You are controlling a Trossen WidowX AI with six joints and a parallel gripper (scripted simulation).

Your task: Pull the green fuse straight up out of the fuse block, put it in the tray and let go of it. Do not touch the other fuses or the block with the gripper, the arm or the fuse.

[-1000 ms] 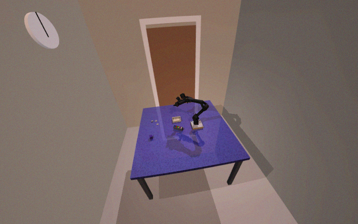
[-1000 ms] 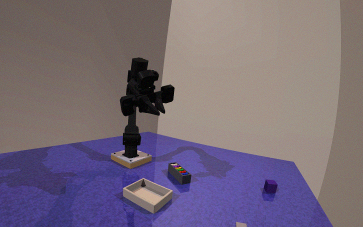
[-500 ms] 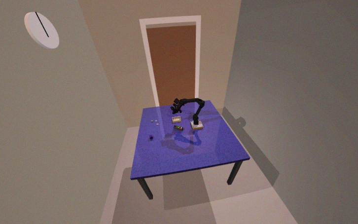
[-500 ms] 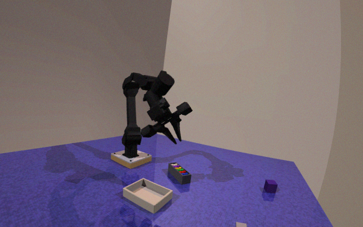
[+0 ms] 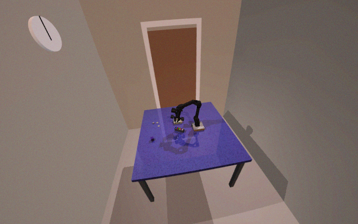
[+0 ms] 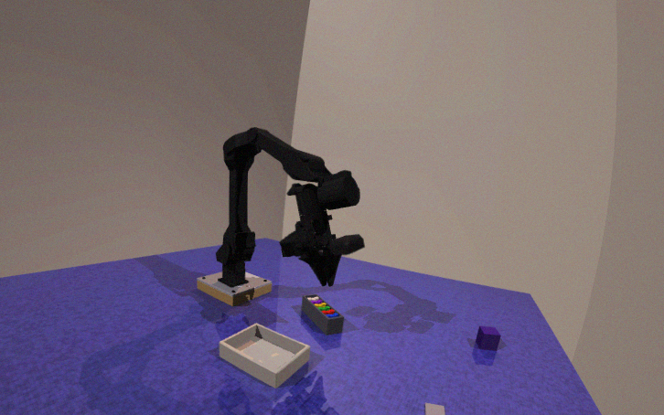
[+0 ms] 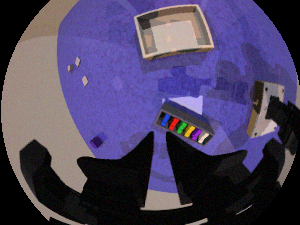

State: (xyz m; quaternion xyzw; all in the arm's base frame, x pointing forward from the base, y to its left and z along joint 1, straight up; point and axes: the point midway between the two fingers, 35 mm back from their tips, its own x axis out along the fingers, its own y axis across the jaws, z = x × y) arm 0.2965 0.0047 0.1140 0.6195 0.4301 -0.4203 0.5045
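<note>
Now: gripper tip 90 mm above the green fuse, 40 mm to the right of it and 30 mm past it. Also, from my gripper tip: beige tray (160 mm to the right, 110 mm below, 20 mm behind).
</note>
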